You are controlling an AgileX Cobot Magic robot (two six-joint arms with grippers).
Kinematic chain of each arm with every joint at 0, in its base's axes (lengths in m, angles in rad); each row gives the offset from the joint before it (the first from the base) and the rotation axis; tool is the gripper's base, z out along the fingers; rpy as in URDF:
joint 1: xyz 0 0 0.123 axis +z
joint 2: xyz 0 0 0 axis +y
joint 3: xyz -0.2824 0 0.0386 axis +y
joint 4: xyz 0.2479 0 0.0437 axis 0.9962 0 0.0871
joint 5: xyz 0 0 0 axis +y
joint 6: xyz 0.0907 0 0.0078 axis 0.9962 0 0.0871
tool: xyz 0 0 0 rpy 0 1.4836 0
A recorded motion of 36 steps. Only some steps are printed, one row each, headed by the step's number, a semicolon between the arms.
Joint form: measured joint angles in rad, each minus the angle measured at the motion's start. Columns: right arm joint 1, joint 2, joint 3, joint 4, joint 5, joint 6; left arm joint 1, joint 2, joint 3, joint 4, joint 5, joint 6.
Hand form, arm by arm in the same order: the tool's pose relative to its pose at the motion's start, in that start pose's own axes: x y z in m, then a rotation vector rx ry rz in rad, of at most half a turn. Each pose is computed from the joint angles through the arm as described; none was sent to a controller.
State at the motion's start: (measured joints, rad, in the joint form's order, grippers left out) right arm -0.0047 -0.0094 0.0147 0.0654 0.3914 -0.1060; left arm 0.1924 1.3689 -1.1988 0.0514 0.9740 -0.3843
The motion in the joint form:
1: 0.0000 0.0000 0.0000 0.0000 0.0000 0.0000; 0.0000 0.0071 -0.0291 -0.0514 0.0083 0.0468
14: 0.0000 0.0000 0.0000 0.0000 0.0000 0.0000; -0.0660 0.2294 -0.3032 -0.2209 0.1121 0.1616
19: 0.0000 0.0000 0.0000 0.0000 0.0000 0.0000; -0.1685 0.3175 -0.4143 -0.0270 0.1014 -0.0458
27: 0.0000 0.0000 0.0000 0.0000 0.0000 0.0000; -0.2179 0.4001 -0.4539 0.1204 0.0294 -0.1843
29: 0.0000 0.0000 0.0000 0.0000 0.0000 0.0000; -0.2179 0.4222 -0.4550 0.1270 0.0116 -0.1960
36: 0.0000 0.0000 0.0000 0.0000 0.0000 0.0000; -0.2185 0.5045 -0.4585 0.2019 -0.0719 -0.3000
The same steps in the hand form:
1: 0.0000 0.0000 0.0000 0.0000 0.0000 0.0000; -0.0040 -0.0054 -0.0041 0.0444 0.0021 0.0176
14: 0.0000 0.0000 0.0000 0.0000 0.0000 0.0000; -0.0415 -0.0585 0.0148 0.2002 0.1064 0.1091
19: 0.0000 0.0000 0.0000 0.0000 0.0000 0.0000; -0.0528 -0.0882 0.0246 0.0957 0.0394 0.0840
27: 0.0000 0.0000 0.0000 0.0000 0.0000 0.0000; -0.0608 -0.1056 0.0491 0.0268 -0.0404 0.0641
29: 0.0000 0.0000 0.0000 0.0000 0.0000 0.0000; -0.0617 -0.1073 0.0585 0.0224 -0.0399 0.0590
36: 0.0000 0.0000 0.0000 0.0000 0.0000 0.0000; -0.0666 -0.1115 0.0936 -0.0124 -0.0756 0.0119

